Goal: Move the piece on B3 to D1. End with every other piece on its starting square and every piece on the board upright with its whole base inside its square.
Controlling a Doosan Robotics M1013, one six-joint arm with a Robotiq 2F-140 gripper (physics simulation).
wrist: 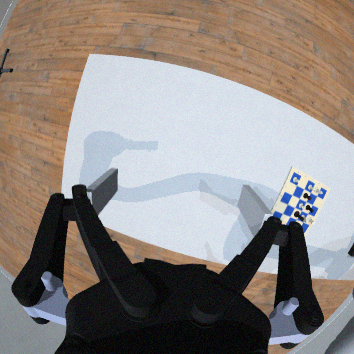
Labels:
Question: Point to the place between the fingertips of the gripper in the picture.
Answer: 178,187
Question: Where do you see a chessboard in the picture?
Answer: At 291,194

